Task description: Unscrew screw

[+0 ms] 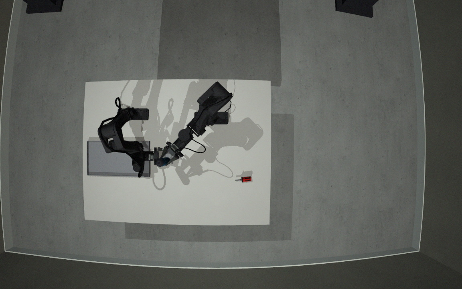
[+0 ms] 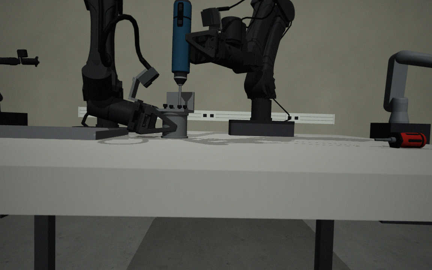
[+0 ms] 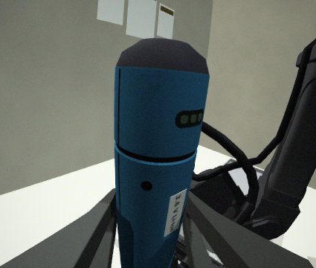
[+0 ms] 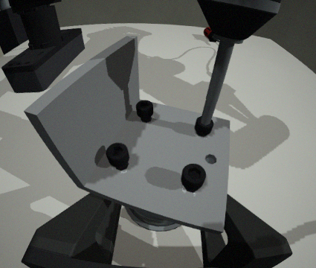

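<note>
Now: right hand right at the joint module. The rest, counted from my right hand: flat grey plate: 340 mm to the right, 40 mm ahead, 20 mm below; then grey l-shaped bracket: 50 mm above; then screwdriver bit: 70 mm above, 20 mm ahead, 10 mm to the left.
</note>
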